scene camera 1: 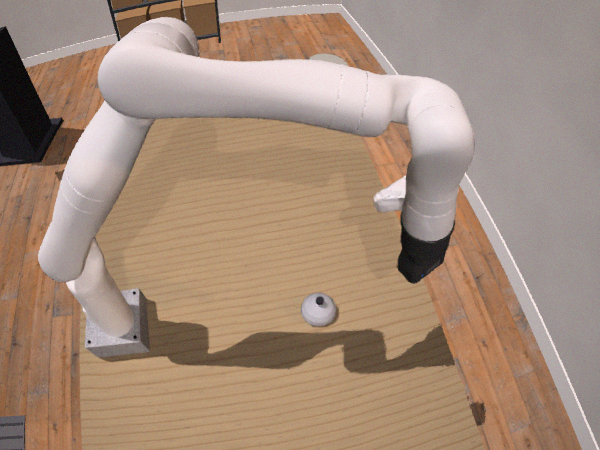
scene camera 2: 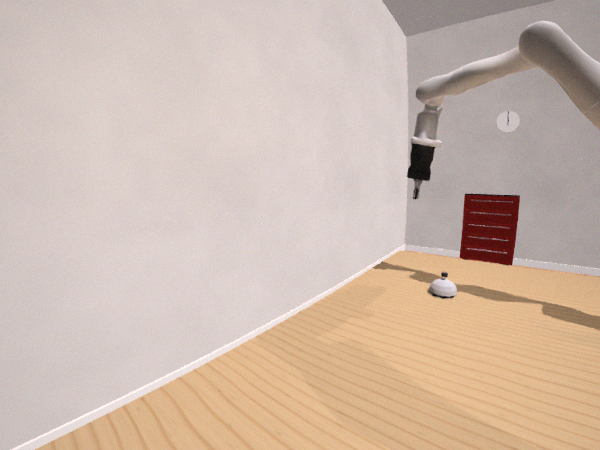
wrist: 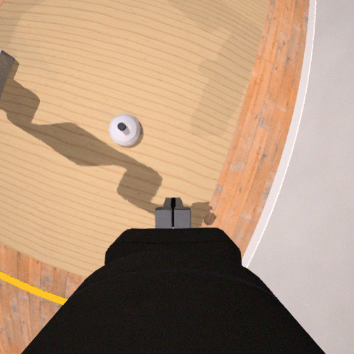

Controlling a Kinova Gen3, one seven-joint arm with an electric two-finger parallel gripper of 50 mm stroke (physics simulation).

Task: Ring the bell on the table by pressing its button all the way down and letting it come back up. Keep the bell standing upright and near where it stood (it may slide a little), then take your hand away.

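Places are measured from the arm's base along level axes (x down, y ahead, z right), in millimetres.
Where they show: gripper, between the fingertips: (scene camera 1: 408, 274) (scene camera 2: 415, 198); arm's base, origin of its link: (scene camera 1: 116, 320).
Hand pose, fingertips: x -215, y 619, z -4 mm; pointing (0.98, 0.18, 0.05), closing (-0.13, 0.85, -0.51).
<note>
Each offset is from my fingertips to the centre of the thing. Level surfaces: height alone.
The bell, a pale grey-white dome {dx +250, dy -141, dz -60 mm} (scene camera 1: 319, 311) (scene camera 2: 443, 288) (wrist: 127, 134), stands upright on the wooden table top {dx +283 mm} (scene camera 1: 225, 410) (scene camera 2: 350, 400) (wrist: 170, 65). Its black button {dx +222, dy -141, dz -60 mm} (scene camera 1: 320, 300) (scene camera 2: 444, 274) (wrist: 121, 127) stands up from the dome's top. My gripper (scene camera 2: 415, 198) (wrist: 173, 207) is shut and empty, pointing down. It hangs high above the table and away from the bell, to the bell's right in scene camera 1, where its fingertips are hidden. In the wrist view the bell lies ahead and to the left of the closed fingers. Nothing touches the button.
My arm (scene camera 1: 250, 90) (scene camera 2: 480, 75) arches high over the table from its grey base block (scene camera 1: 142, 320). A wall (scene camera 1: 540, 150) (scene camera 2: 200, 175) (wrist: 330, 175) runs along the table's right side in scene camera 1. A red cabinet (scene camera 2: 490, 230) stands against the back wall in scene camera 2.
</note>
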